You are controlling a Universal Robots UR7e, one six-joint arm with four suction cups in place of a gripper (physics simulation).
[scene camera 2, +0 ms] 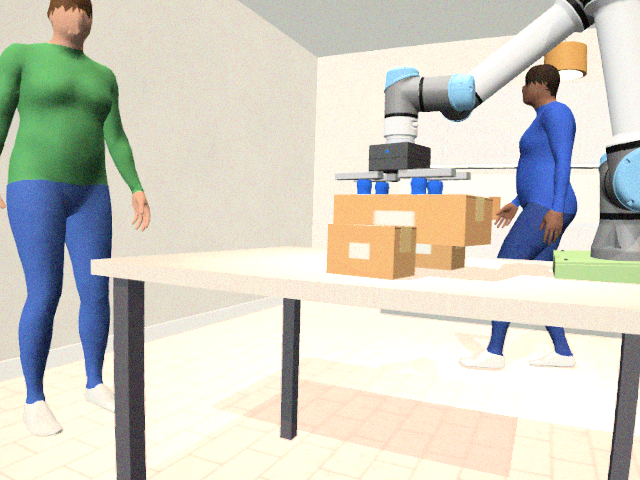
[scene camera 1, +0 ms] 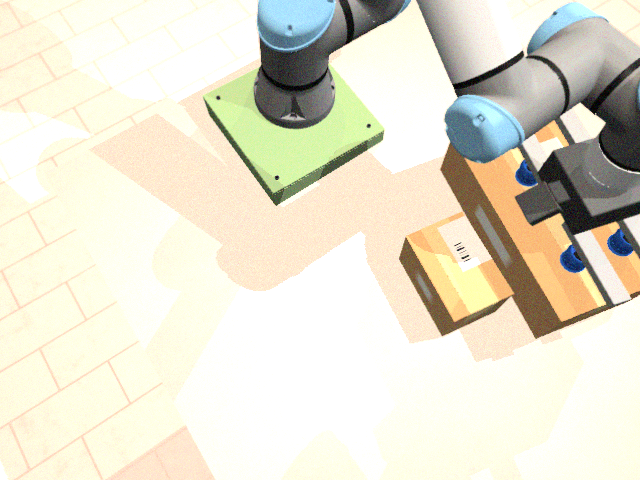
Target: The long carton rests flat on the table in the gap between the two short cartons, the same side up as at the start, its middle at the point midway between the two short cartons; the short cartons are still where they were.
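Places are measured from the arm's base along level axes (x ahead, y left, z up), in centimetres.
Pixels of known places: arm's base, origin of the base link: (scene camera 2: 627, 257) (scene camera 1: 294, 94).
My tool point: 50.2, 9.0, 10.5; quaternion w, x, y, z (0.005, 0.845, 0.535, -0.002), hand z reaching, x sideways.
Note:
Ahead of a thing's pixels: the offset from my tool point to its top centre, as dx, dy, dz. Level surfaces: height alone.
My gripper (scene camera 1: 573, 206) (scene camera 2: 399, 187) has its four blue suction cups on the top of the long carton @[-2.8, -1.2, +1.4] (scene camera 1: 537, 268) (scene camera 2: 439, 219) and holds it level above the table. One short carton @[-6.4, -14.9, -5.4] (scene camera 1: 473, 273) (scene camera 2: 449, 256) stands on the table at the long carton's lower left in scene camera 1; in scene camera 2 it is behind and partly hidden by the long carton. The other short carton @[+3.7, +10.4, -5.4] (scene camera 2: 359, 253) stands on the table in front of the long carton in scene camera 2 and hides its lower left part. That front carton does not show in scene camera 1.
The green base plate (scene camera 1: 310, 149) (scene camera 2: 589, 266) carries the arm on the table @[dz -15.4] (scene camera 2: 206, 266). A person in a green top (scene camera 2: 62, 113) stands at the left in scene camera 2. A person in blue (scene camera 2: 547, 149) stands behind the table. A lamp (scene camera 2: 571, 56) shows at upper right.

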